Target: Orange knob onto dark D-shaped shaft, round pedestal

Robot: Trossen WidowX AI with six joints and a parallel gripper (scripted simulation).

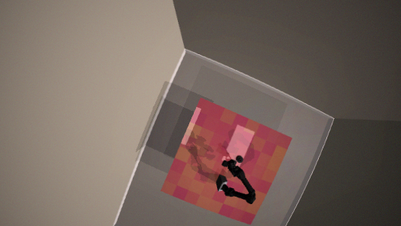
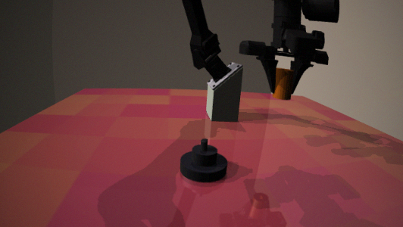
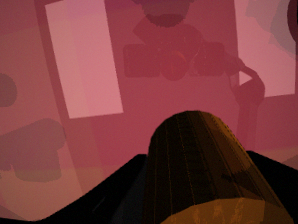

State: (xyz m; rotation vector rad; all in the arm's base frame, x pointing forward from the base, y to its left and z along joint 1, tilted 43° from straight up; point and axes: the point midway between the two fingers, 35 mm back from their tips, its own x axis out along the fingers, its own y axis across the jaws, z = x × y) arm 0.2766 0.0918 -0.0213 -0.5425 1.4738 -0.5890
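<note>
Right now my gripper tip is 160 mm to the left of the dark pedestal, 110 mm above it and 70 mm short of it. Round my gripper tip: orange knob 20 mm above.
</note>
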